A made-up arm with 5 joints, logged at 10 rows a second.
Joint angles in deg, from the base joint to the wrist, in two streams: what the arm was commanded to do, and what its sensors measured. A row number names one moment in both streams.
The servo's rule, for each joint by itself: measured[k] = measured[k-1] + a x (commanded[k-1-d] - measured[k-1]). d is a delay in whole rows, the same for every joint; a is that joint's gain. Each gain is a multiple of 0.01, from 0.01 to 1. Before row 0 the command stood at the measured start. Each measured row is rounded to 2 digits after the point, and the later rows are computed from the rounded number. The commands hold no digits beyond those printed.
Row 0, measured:
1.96, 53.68, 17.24, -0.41, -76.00
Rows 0 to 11, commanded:
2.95, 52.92, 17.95, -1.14, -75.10
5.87, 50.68, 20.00, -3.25, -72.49
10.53, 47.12, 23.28, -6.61, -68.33
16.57, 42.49, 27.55, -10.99, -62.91
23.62, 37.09, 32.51, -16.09, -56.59
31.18, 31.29, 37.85, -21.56, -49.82
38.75, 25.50, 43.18, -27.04, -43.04
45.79, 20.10, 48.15, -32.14, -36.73
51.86, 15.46, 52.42, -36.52, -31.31
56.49, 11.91, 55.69, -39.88, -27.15
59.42, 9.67, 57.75, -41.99, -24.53
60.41, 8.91, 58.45, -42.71, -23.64
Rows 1 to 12, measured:
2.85, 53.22, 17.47, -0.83, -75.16
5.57, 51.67, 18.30, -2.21, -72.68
10.03, 48.89, 19.94, -4.72, -68.63
15.92, 44.99, 22.45, -8.29, -63.31
22.85, 40.17, 25.77, -12.74, -57.06
30.35, 34.75, 29.76, -17.77, -50.33
37.91, 29.11, 34.19, -23.05, -43.55
45.00, 23.61, 38.80, -28.23, -37.21
51.17, 18.64, 43.29, -32.96, -31.72
55.96, 14.53, 47.38, -36.90, -27.47
59.07, 11.57, 50.80, -39.80, -24.74
60.28, 9.95, 53.32, -41.46, -23.72
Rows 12 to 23, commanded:
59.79, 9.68, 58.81, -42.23, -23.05
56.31, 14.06, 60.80, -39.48, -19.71
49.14, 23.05, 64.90, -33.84, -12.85
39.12, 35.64, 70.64, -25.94, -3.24
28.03, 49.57, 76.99, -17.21, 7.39
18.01, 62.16, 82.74, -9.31, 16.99
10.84, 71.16, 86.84, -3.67, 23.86
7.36, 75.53, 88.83, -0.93, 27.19
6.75, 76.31, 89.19, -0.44, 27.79
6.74, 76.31, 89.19, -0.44, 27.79
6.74, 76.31, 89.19, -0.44, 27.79
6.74, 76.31, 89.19, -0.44, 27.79
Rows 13 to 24, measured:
59.84, 9.79, 55.13, -41.90, -23.10
56.66, 12.39, 57.00, -40.52, -19.95
49.89, 18.89, 59.61, -36.71, -13.35
40.20, 29.11, 63.25, -30.57, -3.95
29.25, 41.59, 67.78, -22.95, 6.60
19.13, 54.14, 72.72, -15.18, 16.26
11.67, 64.52, 77.38, -8.62, 23.33
7.79, 71.24, 81.16, -4.24, 26.92
6.85, 74.33, 83.81, -2.07, 27.73
6.75, 75.54, 85.59, -1.14, 27.79
6.74, 76.01, 86.78, -0.74, 27.79
6.74, 76.19, 87.58, -0.57, 27.79

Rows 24 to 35, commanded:
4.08, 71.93, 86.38, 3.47, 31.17
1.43, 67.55, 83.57, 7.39, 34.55
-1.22, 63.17, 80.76, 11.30, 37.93
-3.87, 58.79, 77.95, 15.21, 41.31
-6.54, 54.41, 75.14, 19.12, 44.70
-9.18, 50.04, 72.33, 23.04, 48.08
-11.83, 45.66, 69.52, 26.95, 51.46
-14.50, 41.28, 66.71, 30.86, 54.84
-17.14, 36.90, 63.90, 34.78, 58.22
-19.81, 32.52, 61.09, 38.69, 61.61
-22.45, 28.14, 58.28, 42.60, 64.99
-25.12, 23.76, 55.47, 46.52, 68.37
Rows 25 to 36, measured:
4.35, 73.59, 87.18, 1.73, 30.93
1.72, 69.91, 85.99, 4.96, 34.30
-0.93, 65.80, 84.26, 8.57, 37.68
-3.58, 61.52, 82.18, 12.35, 41.06
-6.24, 57.18, 79.86, 16.21, 44.45
-8.89, 52.82, 77.38, 20.10, 47.83
-11.54, 48.45, 74.79, 24.00, 51.21
-14.20, 44.08, 72.12, 27.91, 54.59
-16.85, 39.70, 69.41, 31.83, 57.97
-19.51, 35.32, 66.66, 35.74, 61.36
-22.16, 30.94, 63.89, 39.65, 64.74
-24.82, 26.56, 61.11, 43.57, 68.12

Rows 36 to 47, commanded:
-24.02, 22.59, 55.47, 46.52, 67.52
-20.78, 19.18, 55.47, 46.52, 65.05
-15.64, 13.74, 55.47, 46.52, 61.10
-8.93, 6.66, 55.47, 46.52, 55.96
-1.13, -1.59, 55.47, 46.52, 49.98
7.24, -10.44, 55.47, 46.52, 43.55
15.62, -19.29, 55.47, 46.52, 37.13
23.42, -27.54, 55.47, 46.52, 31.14
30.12, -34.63, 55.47, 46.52, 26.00
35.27, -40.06, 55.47, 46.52, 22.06
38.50, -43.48, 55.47, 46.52, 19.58
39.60, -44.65, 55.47, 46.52, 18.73
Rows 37 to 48, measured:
-24.10, 24.14, 59.25, 45.25, 67.56
-21.11, 21.11, 58.00, 45.97, 65.23
-16.19, 16.61, 57.17, 46.28, 61.39
-9.66, 10.54, 56.61, 46.42, 56.34
-1.98, 3.14, 56.23, 46.48, 50.43
6.32, -5.14, 55.98, 46.50, 44.03
14.69, -13.77, 55.81, 46.51, 37.61
22.55, -22.17, 55.70, 46.52, 31.59
29.36, -29.77, 55.62, 46.52, 26.39
34.68, -36.05, 55.57, 46.52, 22.36
38.12, -40.58, 55.54, 46.52, 19.77
39.45, -43.06, 55.52, 46.52, 18.80

